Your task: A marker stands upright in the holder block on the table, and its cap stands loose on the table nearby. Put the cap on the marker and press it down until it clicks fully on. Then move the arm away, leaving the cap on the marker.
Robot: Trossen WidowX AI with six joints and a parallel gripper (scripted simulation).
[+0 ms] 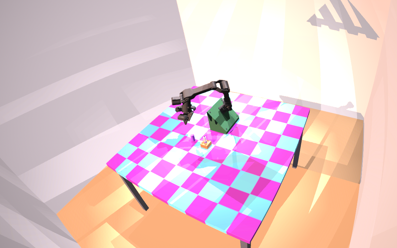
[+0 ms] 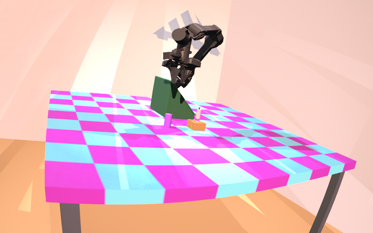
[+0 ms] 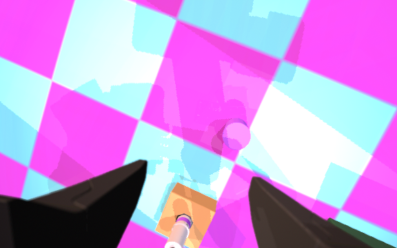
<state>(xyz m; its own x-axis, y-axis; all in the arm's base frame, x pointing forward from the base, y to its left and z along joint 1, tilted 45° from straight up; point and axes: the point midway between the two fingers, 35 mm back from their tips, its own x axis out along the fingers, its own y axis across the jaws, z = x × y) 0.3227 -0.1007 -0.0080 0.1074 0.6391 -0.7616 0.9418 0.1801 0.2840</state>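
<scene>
The purple cap lies 2 cm behind my gripper tip, 1 cm to the right of it and 16 cm below it. The rest, counted from my gripper tip: orange holder block (2 cm behind, 12 cm to the left, 17 cm below).
</scene>
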